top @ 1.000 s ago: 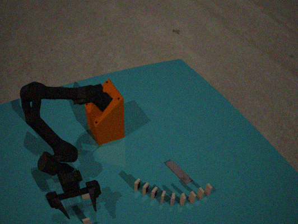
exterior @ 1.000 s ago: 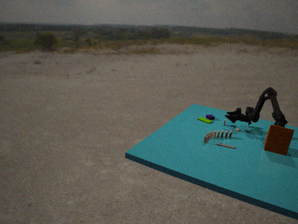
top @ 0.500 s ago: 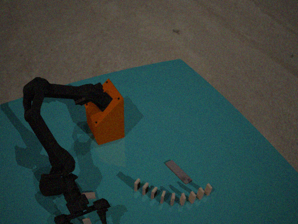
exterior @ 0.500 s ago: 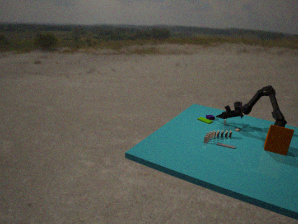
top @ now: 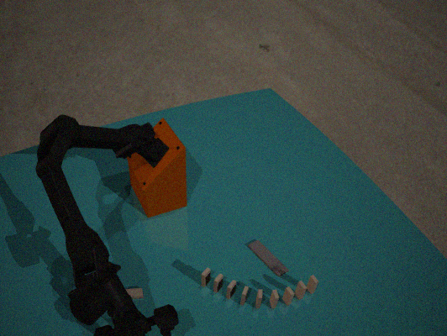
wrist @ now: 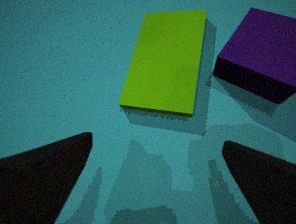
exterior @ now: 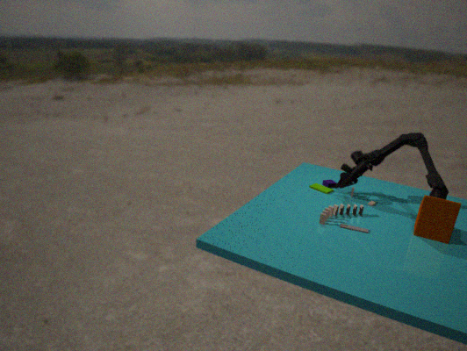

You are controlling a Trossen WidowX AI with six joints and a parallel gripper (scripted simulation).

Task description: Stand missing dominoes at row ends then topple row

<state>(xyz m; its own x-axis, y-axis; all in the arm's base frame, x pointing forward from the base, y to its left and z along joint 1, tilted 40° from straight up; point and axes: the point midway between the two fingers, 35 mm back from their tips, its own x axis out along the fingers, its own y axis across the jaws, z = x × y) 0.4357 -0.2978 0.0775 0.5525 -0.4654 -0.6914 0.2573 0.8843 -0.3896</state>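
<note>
My gripper tip is 9 cm short of the green slab, 3 cm above it and 2 cm to the left of it. Round my gripper tip: flat grey strip: 40 cm to the left, 13 cm behind, 4 cm below; purple block: 10 cm to the right, 6 cm ahead, 2 cm below.
</note>
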